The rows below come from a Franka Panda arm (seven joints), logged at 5 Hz.
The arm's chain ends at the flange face. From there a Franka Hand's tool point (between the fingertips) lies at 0.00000 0.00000 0.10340 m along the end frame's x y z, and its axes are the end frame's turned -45 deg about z.
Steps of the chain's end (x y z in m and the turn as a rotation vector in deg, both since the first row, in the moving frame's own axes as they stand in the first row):
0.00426, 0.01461, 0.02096, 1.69, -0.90, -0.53
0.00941, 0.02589, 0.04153, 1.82, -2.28, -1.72
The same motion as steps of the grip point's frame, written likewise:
-0.00633, 0.01003, 0.02090, 1.83, 0.56, -0.53
-0.01232, 0.01974, 0.04140, 2.90, -0.33, -1.72

